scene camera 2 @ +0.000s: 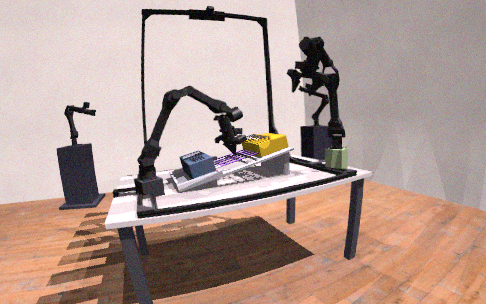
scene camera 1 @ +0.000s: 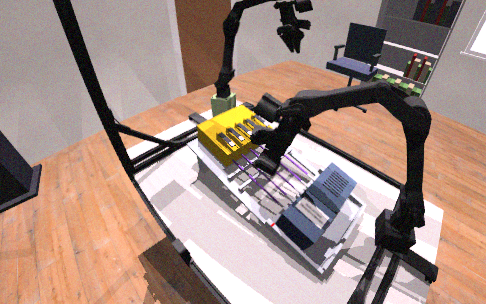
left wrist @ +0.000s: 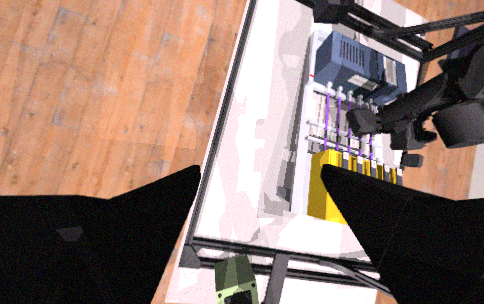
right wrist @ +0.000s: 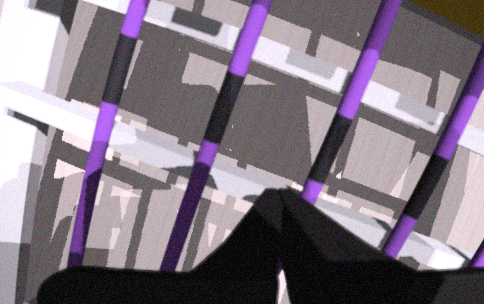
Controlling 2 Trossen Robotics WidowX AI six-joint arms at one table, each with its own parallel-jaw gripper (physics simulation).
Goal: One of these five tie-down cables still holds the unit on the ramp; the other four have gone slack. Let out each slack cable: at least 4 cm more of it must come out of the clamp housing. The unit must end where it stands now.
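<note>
The blue-grey unit [scene camera 1: 336, 184] [scene camera 2: 198, 164] [left wrist: 345, 56] sits at the low end of the white ramp [left wrist: 299, 187]. The yellow clamp housing [scene camera 1: 214, 143] [scene camera 2: 271, 145] [left wrist: 320, 187], with dark levers, sits at the high end. Purple cables [left wrist: 326, 117] [right wrist: 132, 20] with black bands run between them; which one is taut is unclear. My right gripper [scene camera 1: 270, 169] [scene camera 2: 234, 151] [right wrist: 276, 200] is shut and empty, fingertips over the cables near the housing. In the right wrist view its tips overlap the third cable from the left; contact is unclear. My left gripper [scene camera 1: 295, 51] [scene camera 2: 293, 89] [left wrist: 260, 170] is open and empty, high above the table.
White crossbars [right wrist: 320, 70] run across the ramp near the cables. A green block [scene camera 1: 223, 104] [scene camera 2: 337, 158] [left wrist: 235, 274] stands at the left arm's base. A black frame [scene camera 2: 144, 65] rises around the table. My right arm [scene camera 1: 350, 94] reaches over the ramp and hides some cables and levers.
</note>
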